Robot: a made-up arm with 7 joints. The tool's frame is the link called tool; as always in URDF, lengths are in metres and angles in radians. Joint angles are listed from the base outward. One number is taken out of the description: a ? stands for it. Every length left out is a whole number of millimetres.
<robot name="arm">
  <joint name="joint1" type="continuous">
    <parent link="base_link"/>
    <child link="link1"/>
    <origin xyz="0 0 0.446" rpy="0 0 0"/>
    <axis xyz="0 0 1"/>
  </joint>
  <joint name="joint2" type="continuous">
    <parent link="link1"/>
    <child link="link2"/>
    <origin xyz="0 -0.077 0" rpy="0 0 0"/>
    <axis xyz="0 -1 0"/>
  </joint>
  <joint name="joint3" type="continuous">
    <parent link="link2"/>
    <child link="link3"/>
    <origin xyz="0 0 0.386" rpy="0 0 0"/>
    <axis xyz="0 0 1"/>
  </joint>
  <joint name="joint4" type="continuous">
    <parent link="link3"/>
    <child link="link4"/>
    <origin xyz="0.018 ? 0" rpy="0 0 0"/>
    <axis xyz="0 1 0"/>
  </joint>
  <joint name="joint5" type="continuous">
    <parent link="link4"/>
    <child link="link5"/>
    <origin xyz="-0.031 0 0.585" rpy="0 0 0"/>
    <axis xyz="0 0 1"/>
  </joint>
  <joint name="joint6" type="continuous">
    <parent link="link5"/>
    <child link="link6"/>
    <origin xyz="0 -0.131 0" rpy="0 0 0"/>
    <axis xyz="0 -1 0"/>
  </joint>
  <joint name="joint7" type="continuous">
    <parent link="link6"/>
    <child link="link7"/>
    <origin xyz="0.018 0 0.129" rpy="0 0 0"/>
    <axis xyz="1 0 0"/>
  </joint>
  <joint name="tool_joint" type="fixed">
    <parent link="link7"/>
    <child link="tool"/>
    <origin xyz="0 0 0" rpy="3.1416 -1.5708 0"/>
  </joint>
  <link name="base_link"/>
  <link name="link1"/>
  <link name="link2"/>
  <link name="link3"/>
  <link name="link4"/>
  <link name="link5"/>
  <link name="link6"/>
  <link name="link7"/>
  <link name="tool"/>
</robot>
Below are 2 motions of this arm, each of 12 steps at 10 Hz.
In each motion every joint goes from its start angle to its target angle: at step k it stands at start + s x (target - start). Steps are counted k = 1, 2, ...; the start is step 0. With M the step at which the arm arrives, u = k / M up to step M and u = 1 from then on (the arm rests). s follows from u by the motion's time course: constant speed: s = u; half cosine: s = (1 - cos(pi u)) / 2; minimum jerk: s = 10 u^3 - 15 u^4 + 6 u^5.
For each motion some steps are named. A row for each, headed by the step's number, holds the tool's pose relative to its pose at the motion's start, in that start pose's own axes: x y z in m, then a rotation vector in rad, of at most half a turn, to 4 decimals.
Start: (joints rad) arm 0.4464 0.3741 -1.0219 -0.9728 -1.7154 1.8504 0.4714
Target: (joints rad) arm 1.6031 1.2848 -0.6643 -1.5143 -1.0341 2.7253 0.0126
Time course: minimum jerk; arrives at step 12
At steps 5, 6, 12:
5: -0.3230 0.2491 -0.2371 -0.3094 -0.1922 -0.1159
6: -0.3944 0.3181 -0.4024 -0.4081 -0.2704 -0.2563
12: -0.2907 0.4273 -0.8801 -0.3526 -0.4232 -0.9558

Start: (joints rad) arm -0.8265 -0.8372 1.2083 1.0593 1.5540 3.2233 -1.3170
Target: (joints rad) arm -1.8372 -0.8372 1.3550 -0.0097 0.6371 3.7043 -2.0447
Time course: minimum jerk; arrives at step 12
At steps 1, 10, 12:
1: 0.0045 -0.0010 0.0021 -0.0044 0.0053 0.0056
10: 0.7363 0.5598 0.1530 -1.4958 0.3710 1.1743
12: 0.7439 0.5996 0.1413 -1.5543 0.3477 1.2302

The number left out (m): 0.065
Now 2 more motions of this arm.
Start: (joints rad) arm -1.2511 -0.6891 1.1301 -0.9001 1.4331 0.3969 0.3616
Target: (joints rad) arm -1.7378 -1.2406 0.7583 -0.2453 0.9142 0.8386 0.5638
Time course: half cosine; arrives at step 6
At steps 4, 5, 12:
4: 0.1038 0.0882 -0.4113 -0.9705 0.7078 -0.0499
5: 0.0979 0.0410 -0.5467 -1.1721 0.9125 -0.0995
12: 0.0905 0.0177 -0.5963 -1.2424 0.9885 -0.1193

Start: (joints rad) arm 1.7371 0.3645 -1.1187 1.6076 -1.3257 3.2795 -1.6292
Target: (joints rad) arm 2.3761 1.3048 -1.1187 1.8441 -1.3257 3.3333 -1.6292
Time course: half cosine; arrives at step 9
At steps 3, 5, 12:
3: 0.0018 0.0135 -0.0483 -0.1465 -0.2488 0.0263
5: 0.0512 0.0007 -0.1217 -0.3267 -0.5966 0.0983
12: 0.1839 -0.0442 -0.1852 -0.5095 -1.0381 0.2334

